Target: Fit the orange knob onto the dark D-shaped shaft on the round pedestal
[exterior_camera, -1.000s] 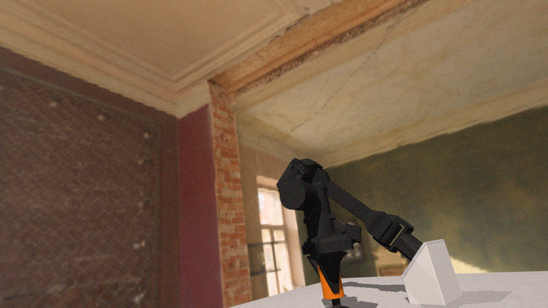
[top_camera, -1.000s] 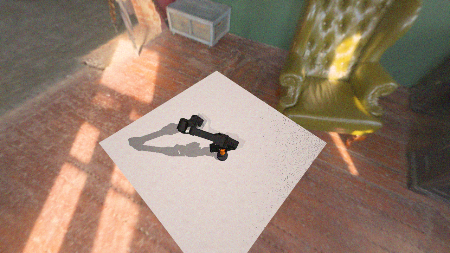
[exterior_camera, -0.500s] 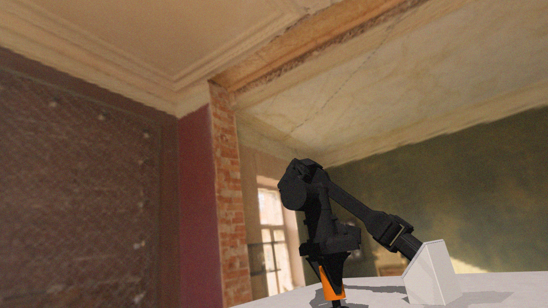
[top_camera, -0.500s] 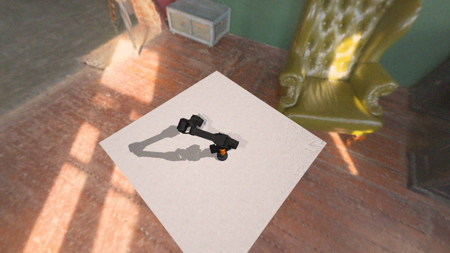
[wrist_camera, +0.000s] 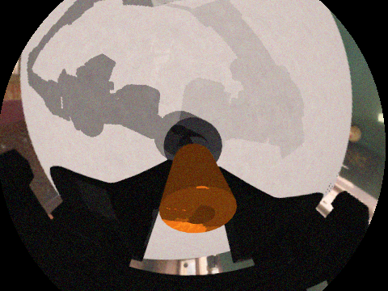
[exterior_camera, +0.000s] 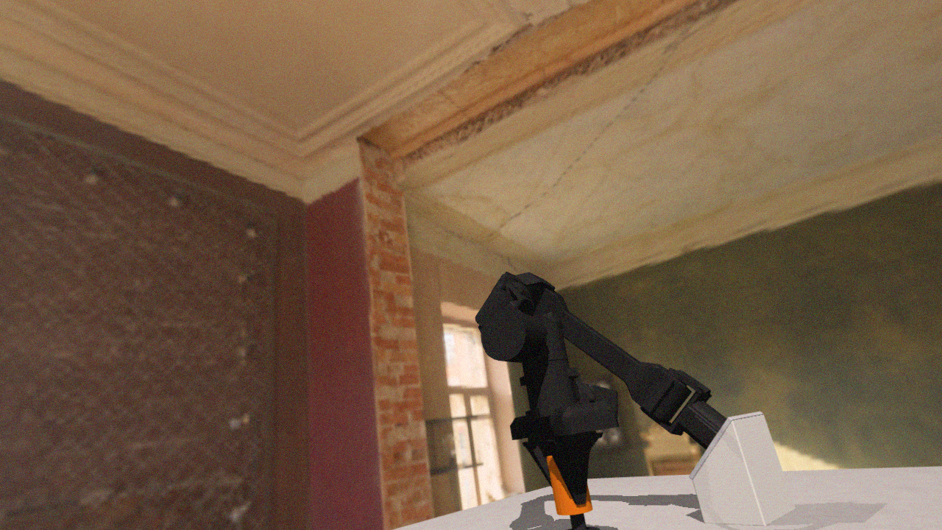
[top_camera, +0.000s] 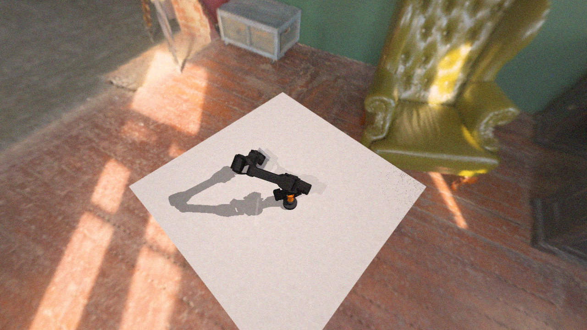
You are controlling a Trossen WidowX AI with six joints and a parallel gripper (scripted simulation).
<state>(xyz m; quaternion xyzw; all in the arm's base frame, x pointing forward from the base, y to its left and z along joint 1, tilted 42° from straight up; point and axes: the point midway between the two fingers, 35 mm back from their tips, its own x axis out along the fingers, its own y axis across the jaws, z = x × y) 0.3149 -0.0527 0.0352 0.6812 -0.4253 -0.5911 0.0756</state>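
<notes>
Now: the orange knob 2 cm above my gripper tip. From my gripper tip the other things lie so: D-shaped shaft 4 cm below.
</notes>
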